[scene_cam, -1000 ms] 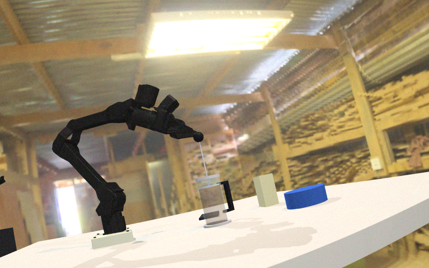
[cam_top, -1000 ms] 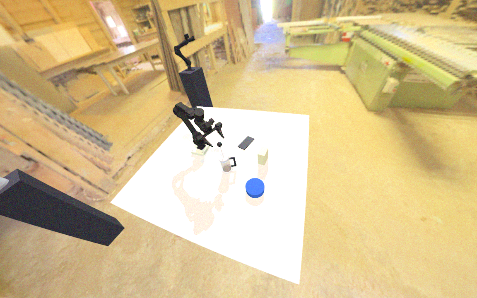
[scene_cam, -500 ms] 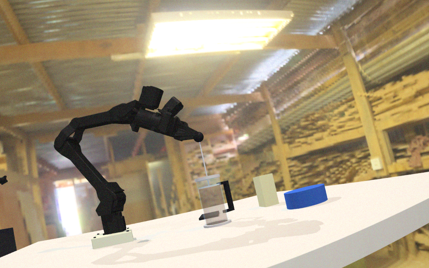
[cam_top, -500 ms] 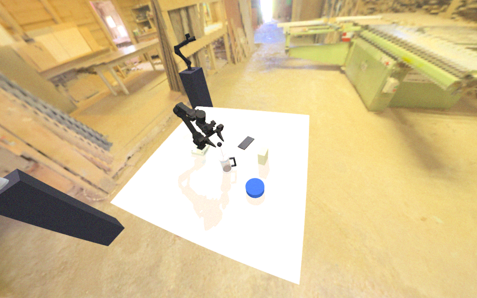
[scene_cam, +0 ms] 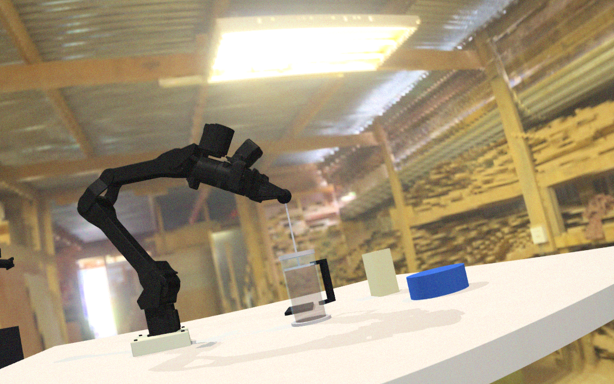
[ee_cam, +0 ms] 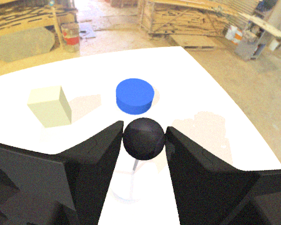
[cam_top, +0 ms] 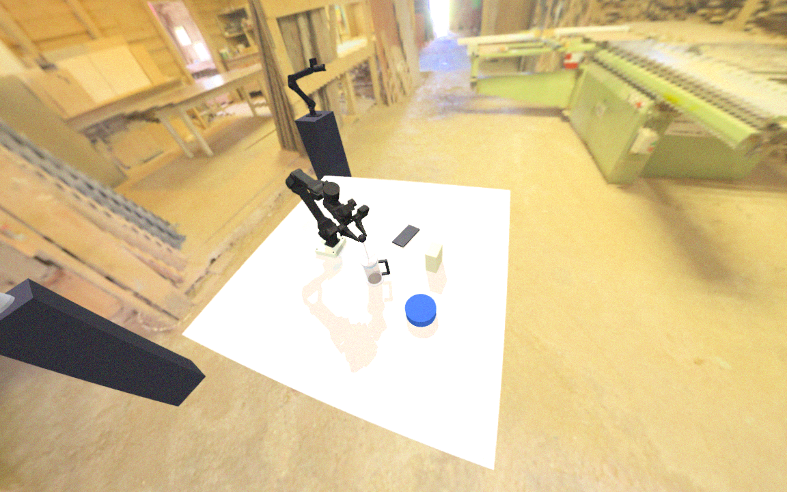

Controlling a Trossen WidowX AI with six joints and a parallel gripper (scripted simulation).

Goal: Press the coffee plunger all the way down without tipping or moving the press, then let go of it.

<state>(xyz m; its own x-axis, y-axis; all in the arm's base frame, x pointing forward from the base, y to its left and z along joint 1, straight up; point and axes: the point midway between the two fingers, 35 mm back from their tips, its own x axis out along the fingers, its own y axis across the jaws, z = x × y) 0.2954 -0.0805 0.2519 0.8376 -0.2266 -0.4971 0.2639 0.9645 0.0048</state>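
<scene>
Now: the glass coffee press 1 cm ahead of my gripper tip, 1 cm to the left of it and 14 cm below it. Round my gripper tip: cream block 20 cm ahead, 18 cm to the left, 21 cm below; then dark flat slab 30 cm to the left, 26 cm below.
</scene>
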